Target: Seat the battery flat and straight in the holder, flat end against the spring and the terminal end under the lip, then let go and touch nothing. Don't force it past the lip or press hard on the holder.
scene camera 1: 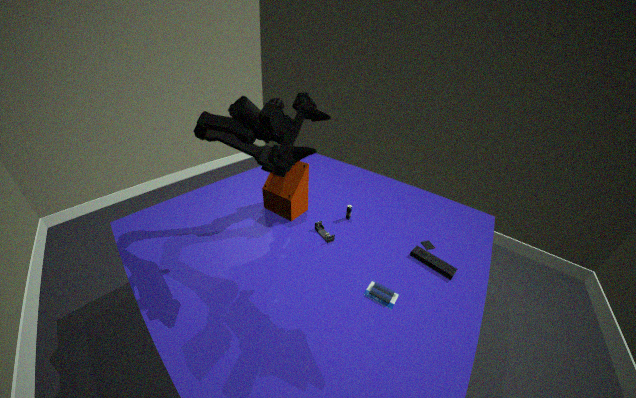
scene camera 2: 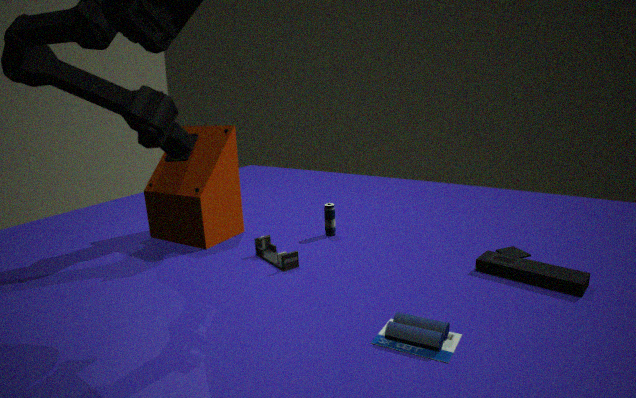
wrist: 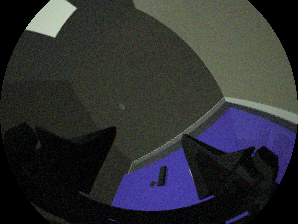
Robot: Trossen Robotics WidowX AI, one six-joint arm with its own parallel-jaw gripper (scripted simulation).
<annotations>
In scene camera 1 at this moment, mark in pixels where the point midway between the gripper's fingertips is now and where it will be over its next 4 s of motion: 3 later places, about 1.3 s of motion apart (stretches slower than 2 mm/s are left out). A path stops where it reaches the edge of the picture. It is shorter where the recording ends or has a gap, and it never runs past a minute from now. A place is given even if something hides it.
My gripper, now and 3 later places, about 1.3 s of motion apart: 323,133; 353,199; 350,210; 350,191
</annotations>
